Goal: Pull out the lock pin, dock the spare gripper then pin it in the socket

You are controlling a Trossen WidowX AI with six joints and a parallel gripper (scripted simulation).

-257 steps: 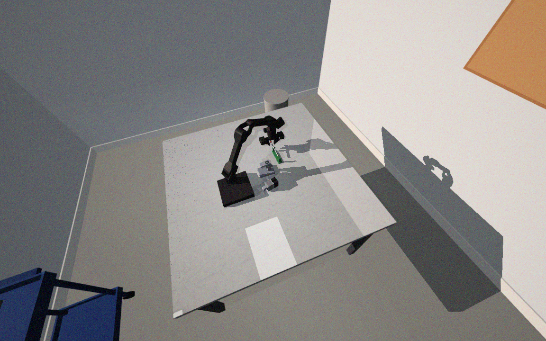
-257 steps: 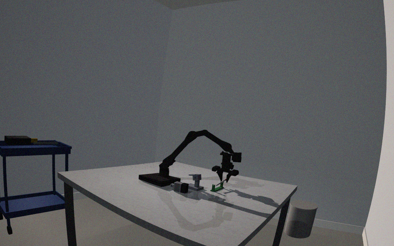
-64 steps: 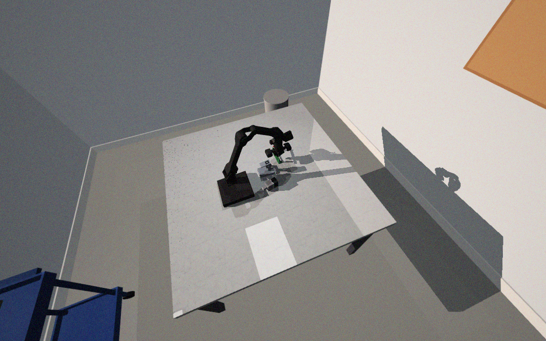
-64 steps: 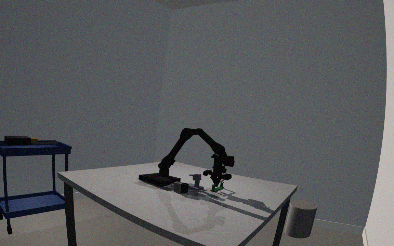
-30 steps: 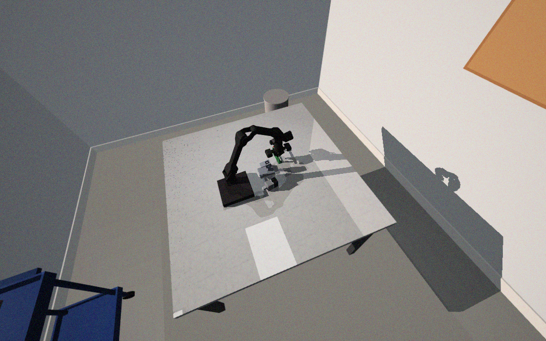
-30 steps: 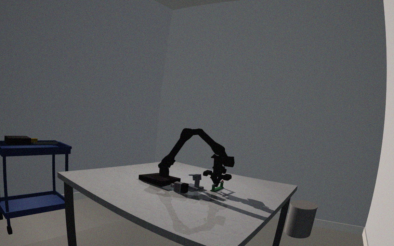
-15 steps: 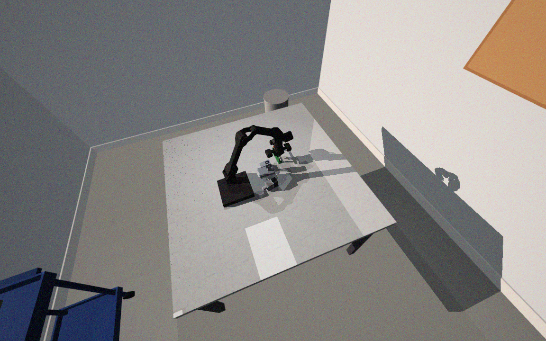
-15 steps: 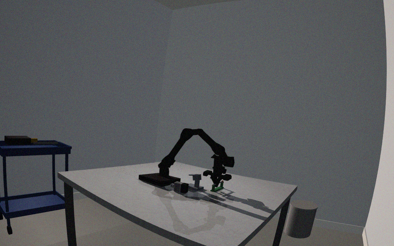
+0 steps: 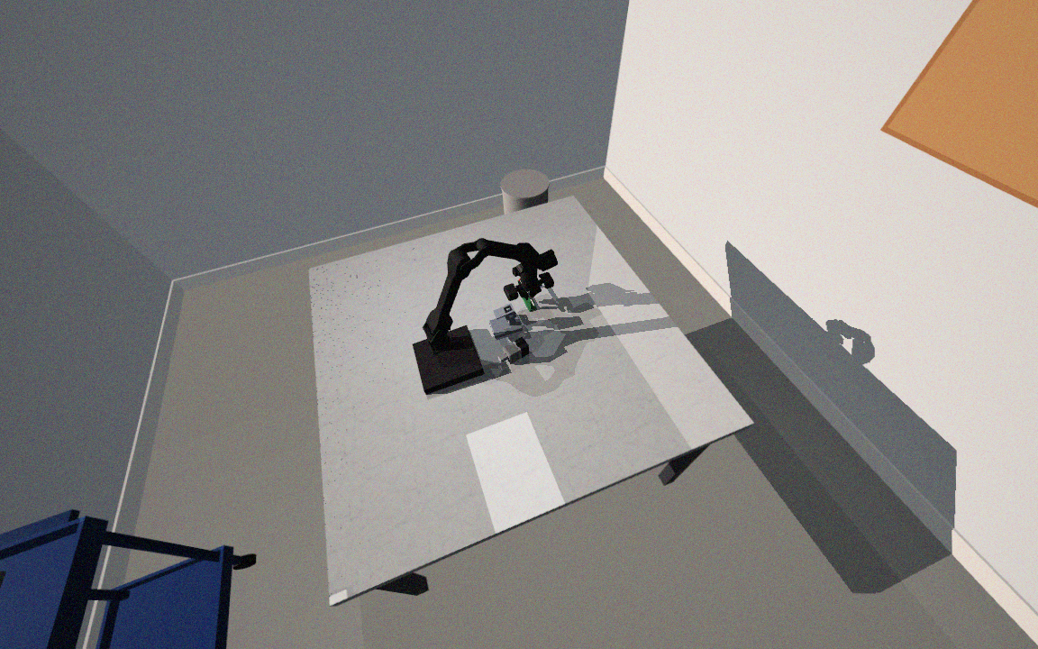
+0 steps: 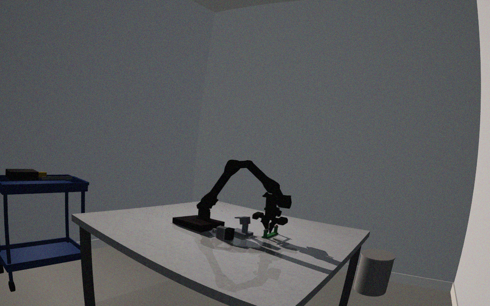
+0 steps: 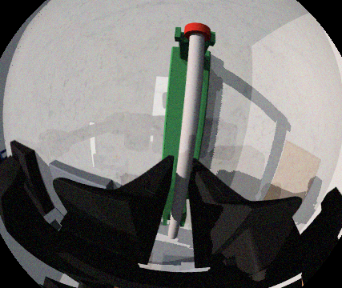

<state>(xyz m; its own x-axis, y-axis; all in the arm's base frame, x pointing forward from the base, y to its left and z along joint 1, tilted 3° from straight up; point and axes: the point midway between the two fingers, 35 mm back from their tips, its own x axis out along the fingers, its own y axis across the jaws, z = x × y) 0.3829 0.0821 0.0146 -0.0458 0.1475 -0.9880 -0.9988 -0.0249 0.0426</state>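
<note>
Right now the green rack is 20 mm to the left of my gripper tip. The rest, counted from my gripper tip: mount: 120 mm behind, 80 mm to the right, 30 mm above; spare gripper: 220 mm to the right, 150 mm behind, 10 mm above.
</note>
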